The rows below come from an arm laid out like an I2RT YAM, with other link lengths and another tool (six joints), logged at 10 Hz.
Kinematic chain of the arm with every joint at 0, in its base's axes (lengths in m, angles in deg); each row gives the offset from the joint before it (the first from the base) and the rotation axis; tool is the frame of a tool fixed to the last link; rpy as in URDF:
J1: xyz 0 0 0.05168 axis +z
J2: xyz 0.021 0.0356 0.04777 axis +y
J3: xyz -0.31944 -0.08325 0 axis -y
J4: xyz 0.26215 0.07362 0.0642 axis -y
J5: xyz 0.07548 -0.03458 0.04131 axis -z
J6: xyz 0.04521 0 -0.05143 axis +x
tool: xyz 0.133 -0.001 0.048 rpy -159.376 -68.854 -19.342
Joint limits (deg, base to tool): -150..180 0..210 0..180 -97..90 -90..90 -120..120
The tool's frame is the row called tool.
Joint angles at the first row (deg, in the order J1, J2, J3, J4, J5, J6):
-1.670, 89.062, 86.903, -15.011, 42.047, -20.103
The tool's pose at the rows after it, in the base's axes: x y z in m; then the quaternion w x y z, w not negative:
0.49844 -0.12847 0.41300 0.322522 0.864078 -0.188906 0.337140
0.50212 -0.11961 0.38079 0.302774 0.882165 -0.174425 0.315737
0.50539 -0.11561 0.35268 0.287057 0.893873 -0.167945 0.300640
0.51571 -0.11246 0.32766 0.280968 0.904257 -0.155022 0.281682
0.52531 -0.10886 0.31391 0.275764 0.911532 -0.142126 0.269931
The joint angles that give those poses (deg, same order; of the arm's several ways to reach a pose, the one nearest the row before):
-1.371, 89.951, 86.029, -19.012, 41.658, -18.302
-0.821, 90.336, 83.218, -20.251, 39.478, -16.055
-0.736, 90.962, 80.374, -19.768, 37.750, -14.297
-0.770, 93.116, 79.675, -19.627, 36.330, -14.143
-0.773, 94.972, 80.298, -19.996, 34.983, -14.452

